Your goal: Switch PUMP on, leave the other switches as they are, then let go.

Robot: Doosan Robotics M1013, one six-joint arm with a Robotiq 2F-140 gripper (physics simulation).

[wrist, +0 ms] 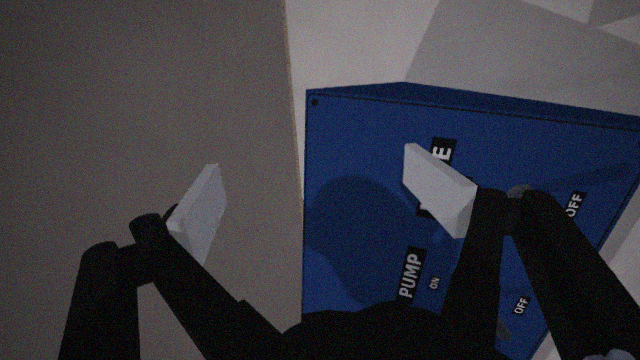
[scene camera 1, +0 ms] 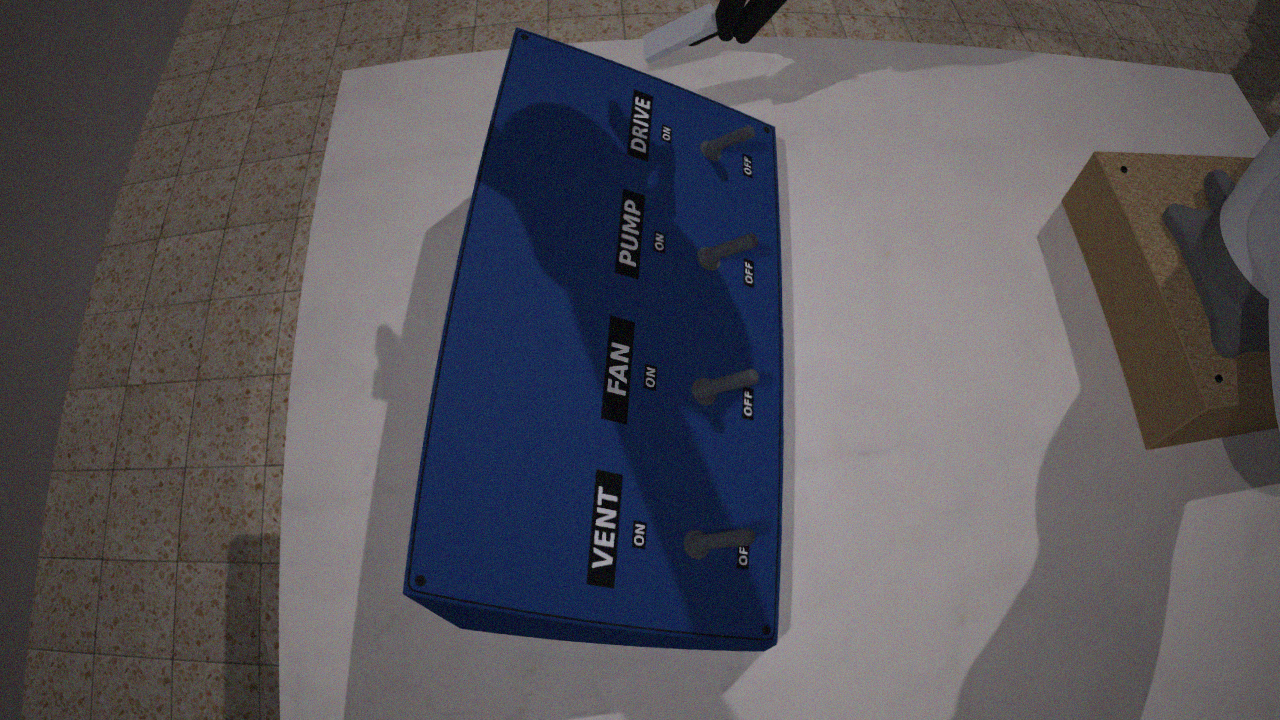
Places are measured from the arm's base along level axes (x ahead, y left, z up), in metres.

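Pixels of known places: gripper, fingertip midpoint: (wrist: 315, 173) (scene camera 1: 596, 8); arm's base, origin of the base link: (scene camera 1: 1249, 281).
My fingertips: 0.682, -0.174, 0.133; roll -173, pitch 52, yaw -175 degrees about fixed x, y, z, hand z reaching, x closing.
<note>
For each thing: its top centre in the pictures, then the offset to it from my fingertips, as dx, dy, dz. "*": a spot on its surface instead. Level surfaces: height alone.
- PUMP lever, middle of its top: (scene camera 1: 734, 235) (wrist: 485, 327) -0.108, +0.157, -0.111
- DRIVE lever, middle of its top: (scene camera 1: 733, 126) -0.119, +0.037, -0.111
- FAN lever, middle of its top: (scene camera 1: 732, 372) -0.097, +0.276, -0.111
- VENT lever, middle of its top: (scene camera 1: 727, 533) -0.087, +0.396, -0.111
- DRIVE label, surface spot: (wrist: 443, 150) * -0.041, +0.000, -0.117
- pale table top, its level: dz -0.241
A blue switch panel (scene camera 1: 510, 376) (wrist: 360, 135) carries four grey levers. The PUMP lever (scene camera 1: 729, 251) leans to OFF; in the wrist view, the gripper's dark linkage hides most of it. The DRIVE lever (scene camera 1: 729, 143), FAN lever (scene camera 1: 726, 386) and VENT lever (scene camera 1: 720, 541) also lean to OFF. My gripper (wrist: 315, 173) is open and empty, its pale fingers wide apart. In the wrist view, one finger overlaps the DRIVE label (wrist: 443, 150) and the other is left of the panel. In the scene view, a pale finger (scene camera 1: 682, 34) shows beyond the panel's DRIVE end, apart from the levers.
The panel stands on a pale table top (scene camera 1: 913, 313). A wooden block (scene camera 1: 1118, 295) under the grey robot base (scene camera 1: 1208, 277) stands at the right. Tiled floor (scene camera 1: 179, 358) lies beyond the table's left and far edges. Arm shadows cross the panel.
</note>
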